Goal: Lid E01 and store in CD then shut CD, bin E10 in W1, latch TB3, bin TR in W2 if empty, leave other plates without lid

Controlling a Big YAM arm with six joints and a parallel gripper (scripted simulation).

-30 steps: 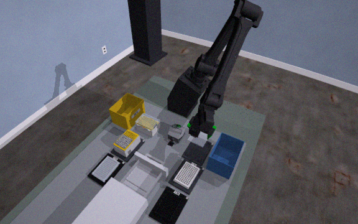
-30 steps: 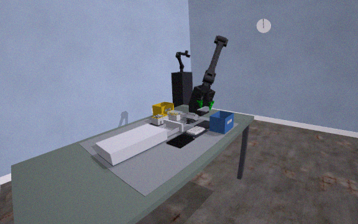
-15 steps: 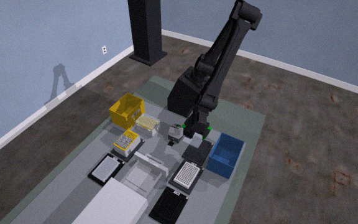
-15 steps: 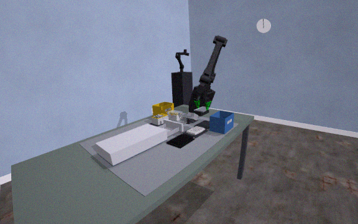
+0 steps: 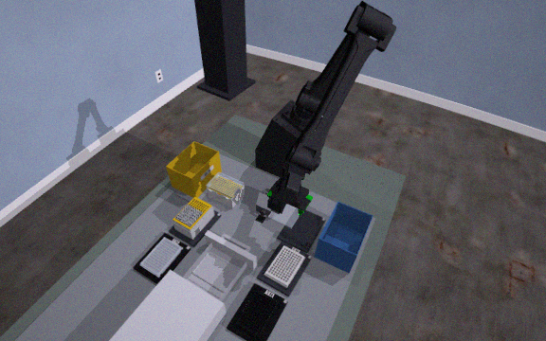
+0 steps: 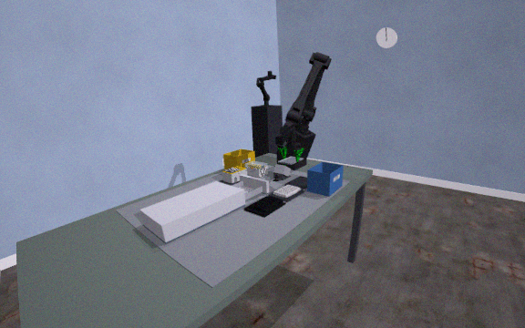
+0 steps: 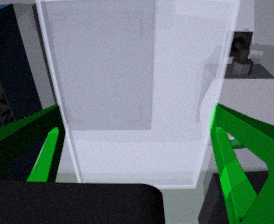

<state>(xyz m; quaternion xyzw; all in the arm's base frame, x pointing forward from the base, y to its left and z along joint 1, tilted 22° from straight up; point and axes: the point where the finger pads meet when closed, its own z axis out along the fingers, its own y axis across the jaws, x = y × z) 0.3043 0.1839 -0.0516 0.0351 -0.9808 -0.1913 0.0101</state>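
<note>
The clear plate lies 330 mm ahead of my hand, 290 mm to the right of it and 130 mm below it. Also, from my hand: plate lid right at my hand; then N3 label 50 mm ahead, 70 mm to the left, 130 mm below; then black lid park nest 40 mm behind, 40 mm to the left, 140 mm below.
</note>
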